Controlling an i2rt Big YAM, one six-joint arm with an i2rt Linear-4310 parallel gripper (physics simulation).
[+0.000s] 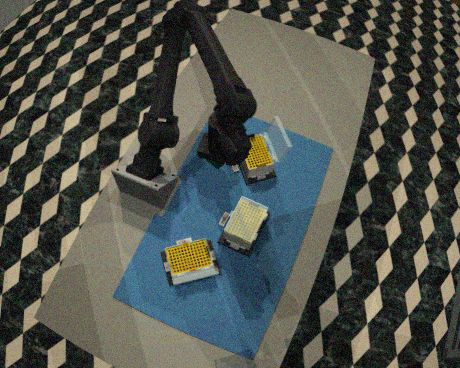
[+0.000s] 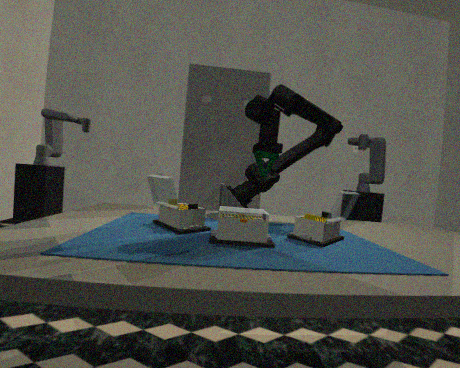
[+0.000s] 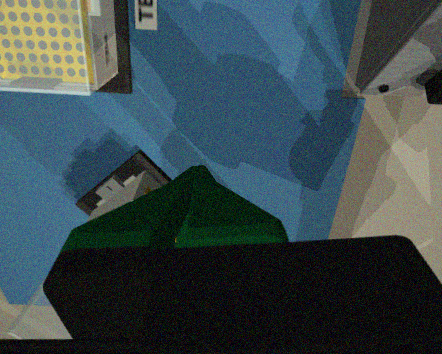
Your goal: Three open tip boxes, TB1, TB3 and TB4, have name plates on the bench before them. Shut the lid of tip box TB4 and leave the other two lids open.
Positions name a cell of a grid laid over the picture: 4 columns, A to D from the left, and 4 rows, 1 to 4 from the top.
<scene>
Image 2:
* my gripper: C2
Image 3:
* my gripper: B3
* blue mat: C2
</scene>
